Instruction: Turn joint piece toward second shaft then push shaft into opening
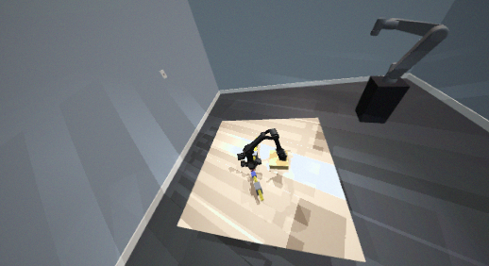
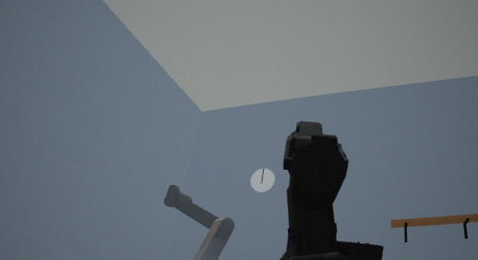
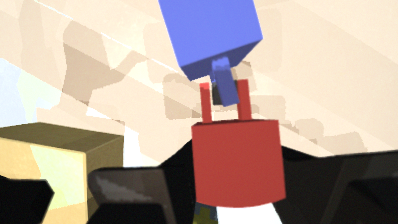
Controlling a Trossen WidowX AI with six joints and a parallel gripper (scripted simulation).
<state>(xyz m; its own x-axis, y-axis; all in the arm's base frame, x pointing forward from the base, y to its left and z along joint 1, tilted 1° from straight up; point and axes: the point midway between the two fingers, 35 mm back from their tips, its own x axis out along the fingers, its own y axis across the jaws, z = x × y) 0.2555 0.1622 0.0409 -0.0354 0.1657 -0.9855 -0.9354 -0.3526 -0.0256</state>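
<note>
Now: the red joint piece 40 mm above my gripper tip and 10 mm to the left of it.
</note>
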